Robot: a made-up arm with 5 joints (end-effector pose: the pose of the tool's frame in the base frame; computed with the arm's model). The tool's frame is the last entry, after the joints.
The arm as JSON. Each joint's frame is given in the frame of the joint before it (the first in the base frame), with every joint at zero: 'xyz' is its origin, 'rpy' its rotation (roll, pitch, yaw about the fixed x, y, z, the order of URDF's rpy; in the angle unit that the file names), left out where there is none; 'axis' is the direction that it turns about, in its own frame. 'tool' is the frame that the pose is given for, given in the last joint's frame.
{
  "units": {
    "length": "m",
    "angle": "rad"
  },
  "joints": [
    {
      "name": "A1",
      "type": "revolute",
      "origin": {
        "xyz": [
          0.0,
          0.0,
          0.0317
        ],
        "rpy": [
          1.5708,
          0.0,
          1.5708
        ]
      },
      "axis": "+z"
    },
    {
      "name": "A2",
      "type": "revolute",
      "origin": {
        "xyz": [
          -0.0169,
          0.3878,
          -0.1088
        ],
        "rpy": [
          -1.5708,
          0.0,
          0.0
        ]
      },
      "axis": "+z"
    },
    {
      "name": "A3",
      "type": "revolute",
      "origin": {
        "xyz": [
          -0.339,
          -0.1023,
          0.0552
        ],
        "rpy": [
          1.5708,
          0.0,
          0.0
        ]
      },
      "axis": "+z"
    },
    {
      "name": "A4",
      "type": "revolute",
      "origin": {
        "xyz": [
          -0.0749,
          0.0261,
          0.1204
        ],
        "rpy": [
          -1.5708,
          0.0,
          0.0
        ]
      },
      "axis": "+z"
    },
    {
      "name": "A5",
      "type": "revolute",
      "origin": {
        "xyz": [
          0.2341,
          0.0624,
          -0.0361
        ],
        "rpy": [
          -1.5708,
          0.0,
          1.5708
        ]
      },
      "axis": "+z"
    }
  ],
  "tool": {
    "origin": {
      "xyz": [
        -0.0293,
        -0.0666,
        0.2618
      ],
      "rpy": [
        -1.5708,
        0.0,
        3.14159
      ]
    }
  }
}
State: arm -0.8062 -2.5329 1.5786 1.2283 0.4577
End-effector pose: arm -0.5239 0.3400 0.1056 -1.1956 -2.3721 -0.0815
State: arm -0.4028 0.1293 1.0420 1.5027 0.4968
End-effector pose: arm 0.1949 -0.2747 0.5285 0.9715 -0.7884 1.3890
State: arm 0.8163 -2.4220 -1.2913 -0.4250 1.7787
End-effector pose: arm -0.4046 -0.2287 0.5004 -1.2361 0.6678 -0.2928
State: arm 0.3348 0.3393 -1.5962 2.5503 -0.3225
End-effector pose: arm 0.2241 -0.3638 0.4359 -1.2900 1.6129 2.2180
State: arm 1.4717 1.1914 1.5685 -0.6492 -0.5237
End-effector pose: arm 0.3121 -0.3433 0.0998 1.7790 0.9731 2.0289
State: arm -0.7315 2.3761 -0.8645 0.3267 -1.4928
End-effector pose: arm 0.0173 0.6718 0.0957 -2.5271 0.1776 1.5331
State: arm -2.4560 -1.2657 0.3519 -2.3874 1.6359
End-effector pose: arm -0.3160 0.6032 -0.0808 0.2398 1.4708 1.1306
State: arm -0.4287 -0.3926 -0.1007 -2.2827 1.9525
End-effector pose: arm 0.0465 -0.1847 0.5898 2.4594 0.9554 1.3820
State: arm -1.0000 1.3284 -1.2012 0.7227 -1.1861
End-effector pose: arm 0.3222 0.5105 0.2017 2.9786 -0.6967 -0.6280
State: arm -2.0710 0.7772 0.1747 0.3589 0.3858
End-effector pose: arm 0.3463 0.5340 0.0004 -1.4400 0.8530 0.8946
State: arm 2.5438 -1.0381 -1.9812 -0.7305 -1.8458
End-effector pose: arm -0.3125 -0.0044 -0.6298 0.1562 2.7576 0.1952
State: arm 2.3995 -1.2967 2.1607 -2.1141 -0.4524
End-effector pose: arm -0.3807 -0.0309 -0.4514 -0.4023 -0.7773 -0.4289
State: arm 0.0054 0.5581 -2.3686 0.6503 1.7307
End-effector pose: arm 0.1139 -0.1240 0.5919 -1.1972 -0.5784 2.3126
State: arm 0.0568 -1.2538 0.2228 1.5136 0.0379
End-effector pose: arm -0.4695 -0.4229 0.4829 0.1027 -0.2645 0.2508
